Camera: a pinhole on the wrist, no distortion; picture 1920 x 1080 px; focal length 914.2 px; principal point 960.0 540.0 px. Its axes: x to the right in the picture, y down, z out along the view. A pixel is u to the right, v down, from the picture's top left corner.
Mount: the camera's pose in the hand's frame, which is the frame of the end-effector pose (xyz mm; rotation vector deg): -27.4 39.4 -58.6 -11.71 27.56 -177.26
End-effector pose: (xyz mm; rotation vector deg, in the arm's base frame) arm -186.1 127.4 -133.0 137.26 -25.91 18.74
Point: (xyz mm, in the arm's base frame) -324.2 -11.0 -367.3
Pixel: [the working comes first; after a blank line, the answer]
In the camera's frame: 185.3 -73.4 277.9

1570 298
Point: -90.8 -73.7 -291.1
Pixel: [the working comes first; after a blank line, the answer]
In the camera's frame: -64.1 -75.7 322.6

778 326
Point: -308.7 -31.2 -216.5
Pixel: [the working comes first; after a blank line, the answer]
In the camera's frame: 100.2 -134.9 166.6

outside the picture
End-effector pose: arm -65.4 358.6 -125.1 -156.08 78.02 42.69
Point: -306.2 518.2 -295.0
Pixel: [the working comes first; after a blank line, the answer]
In the camera's frame: 187.2 -109.9 301.5

1528 207
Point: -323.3 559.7 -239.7
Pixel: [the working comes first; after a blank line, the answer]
In the camera's frame: 245.4 -97.1 262.5

1815 202
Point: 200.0 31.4 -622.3
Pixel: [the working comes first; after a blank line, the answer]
In the camera's frame: -566.2 22.7 424.2

outside the picture
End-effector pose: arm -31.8 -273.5 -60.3 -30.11 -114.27 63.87
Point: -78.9 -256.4 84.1
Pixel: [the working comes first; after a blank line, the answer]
In the camera's frame: -119.4 130.2 101.6

outside the picture
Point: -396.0 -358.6 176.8
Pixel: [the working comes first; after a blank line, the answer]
In the camera's frame: -246.0 166.0 421.4

426 900
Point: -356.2 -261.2 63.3
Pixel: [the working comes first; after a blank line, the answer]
In the camera's frame: -247.3 40.0 331.5

278 650
